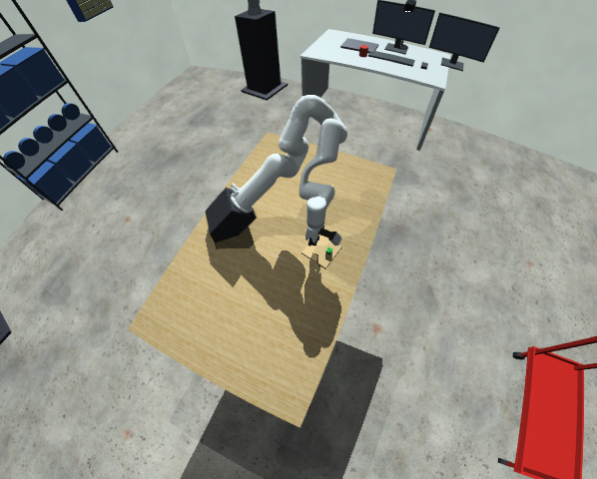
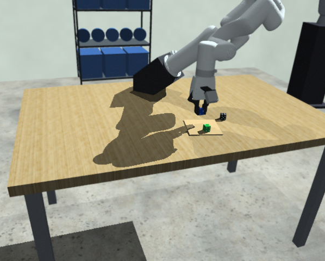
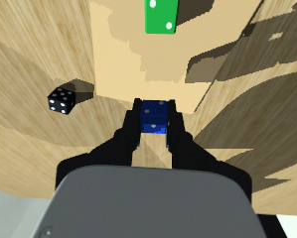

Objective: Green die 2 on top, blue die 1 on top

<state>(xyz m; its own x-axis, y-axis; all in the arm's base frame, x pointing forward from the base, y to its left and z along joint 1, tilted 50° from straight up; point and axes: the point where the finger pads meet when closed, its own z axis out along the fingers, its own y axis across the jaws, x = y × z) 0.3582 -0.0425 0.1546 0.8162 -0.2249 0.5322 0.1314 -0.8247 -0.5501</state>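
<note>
Right now the tan mat is 4 cm ahead of my hand and 6 cm below it. From my hand the other things lie so: black die 4 cm behind, 12 cm to the left, 5 cm below; then blue die 1 cm below; then green die 8 cm ahead, 1 cm to the left, 5 cm below.
</note>
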